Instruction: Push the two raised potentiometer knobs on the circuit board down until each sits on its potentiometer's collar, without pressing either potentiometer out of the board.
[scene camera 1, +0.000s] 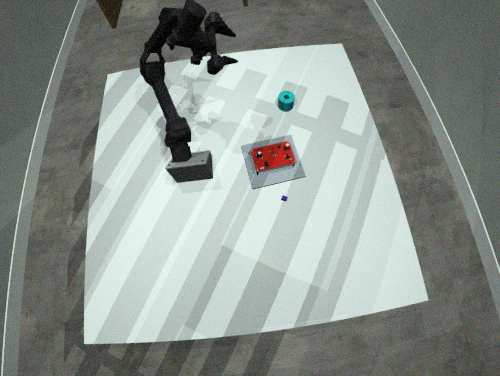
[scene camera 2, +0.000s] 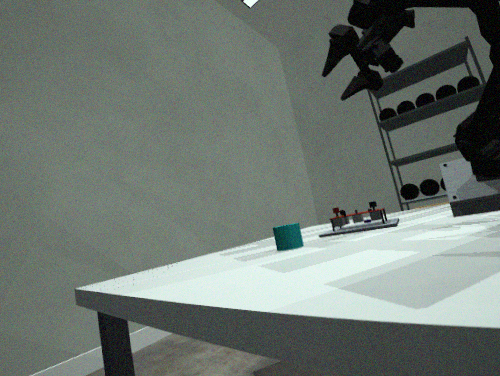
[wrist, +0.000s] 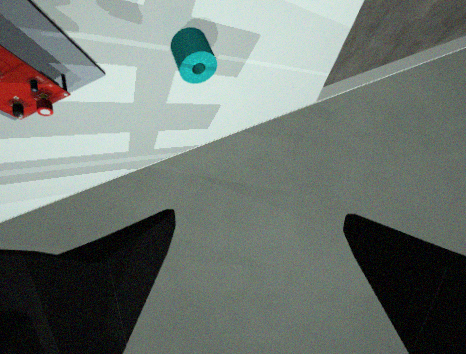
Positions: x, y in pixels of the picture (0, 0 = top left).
Scene:
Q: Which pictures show my gripper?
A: Scene camera 1, scene camera 2 and the wrist view: all of them.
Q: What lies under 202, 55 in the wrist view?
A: A teal cylinder.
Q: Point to my gripper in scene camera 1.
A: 236, 48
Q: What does my gripper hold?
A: Nothing.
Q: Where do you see my gripper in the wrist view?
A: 259, 219

